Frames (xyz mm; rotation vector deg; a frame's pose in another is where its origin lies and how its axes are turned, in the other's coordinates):
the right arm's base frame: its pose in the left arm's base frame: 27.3 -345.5 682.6 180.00 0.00 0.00
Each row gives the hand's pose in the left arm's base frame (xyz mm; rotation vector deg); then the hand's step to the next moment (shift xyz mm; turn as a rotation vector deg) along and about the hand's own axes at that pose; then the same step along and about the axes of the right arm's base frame.
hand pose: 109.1 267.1 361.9 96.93 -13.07 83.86
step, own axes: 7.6 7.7 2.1 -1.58 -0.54 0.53
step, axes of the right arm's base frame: -1.1 3.2 -10.5 0.26 0.64 1.61
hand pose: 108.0 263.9 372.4 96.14 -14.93 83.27
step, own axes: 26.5 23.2 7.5 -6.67 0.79 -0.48
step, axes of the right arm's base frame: -2.1 9.3 -34.7 -2.82 2.60 5.54
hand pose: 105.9 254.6 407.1 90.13 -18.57 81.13
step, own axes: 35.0 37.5 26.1 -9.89 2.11 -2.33
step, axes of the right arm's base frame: -0.9 25.6 -51.5 -5.86 3.08 7.99
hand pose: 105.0 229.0 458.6 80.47 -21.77 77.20
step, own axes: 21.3 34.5 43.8 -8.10 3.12 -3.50
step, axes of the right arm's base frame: 0.2 39.2 -45.0 -6.73 1.68 6.29
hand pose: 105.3 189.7 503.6 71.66 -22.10 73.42
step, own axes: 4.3 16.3 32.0 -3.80 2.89 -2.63
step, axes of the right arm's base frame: 0.2 28.2 -22.6 -4.77 0.24 2.63
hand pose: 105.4 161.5 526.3 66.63 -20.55 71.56
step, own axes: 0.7 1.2 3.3 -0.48 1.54 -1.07
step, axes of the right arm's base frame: 0.4 2.5 -2.5 -1.88 -0.44 0.08
